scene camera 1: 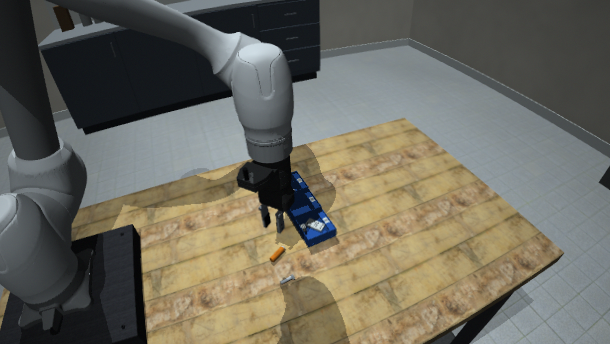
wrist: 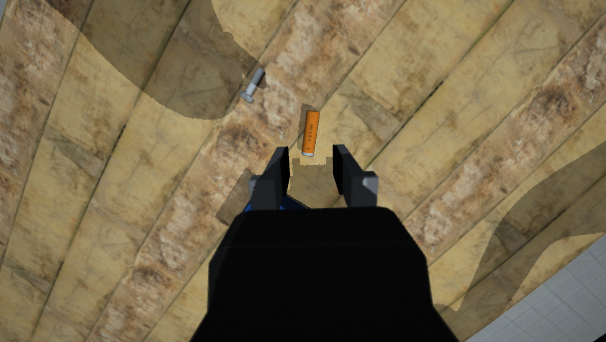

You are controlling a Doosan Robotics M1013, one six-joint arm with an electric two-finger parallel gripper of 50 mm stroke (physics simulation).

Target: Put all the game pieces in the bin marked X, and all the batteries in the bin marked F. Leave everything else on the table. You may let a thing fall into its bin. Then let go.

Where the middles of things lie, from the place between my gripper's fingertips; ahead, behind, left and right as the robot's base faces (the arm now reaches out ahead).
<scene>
The blue three-part tray (scene camera 1: pixel 305 206) is 12 cm to the left of my hand, 12 cm ahead of it and 9 cm below it.
</scene>
